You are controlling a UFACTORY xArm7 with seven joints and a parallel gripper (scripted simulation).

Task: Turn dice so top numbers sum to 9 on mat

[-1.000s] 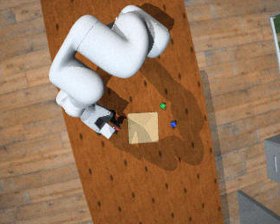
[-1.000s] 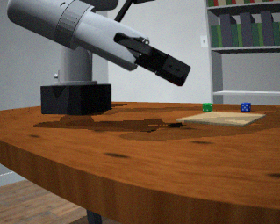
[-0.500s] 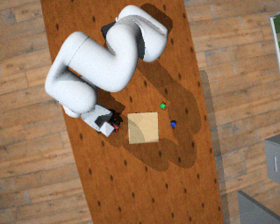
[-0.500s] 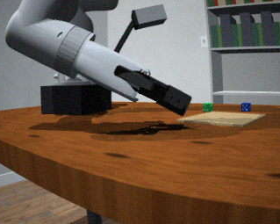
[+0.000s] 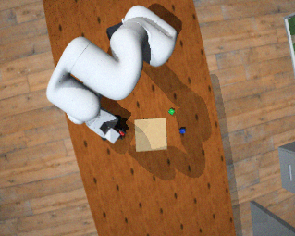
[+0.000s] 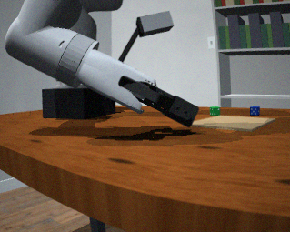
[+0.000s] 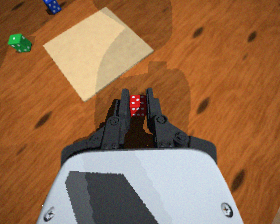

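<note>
My gripper is now 1 cm short of the red die and 1 cm above it. From my hand the other things lie so: blue die 27 cm to the left, 9 cm ahead, 3 cm below; tan mat 13 cm to the left, 6 cm ahead, 3 cm below; green die 24 cm to the left, 3 cm below, 1 cm behind.
</note>
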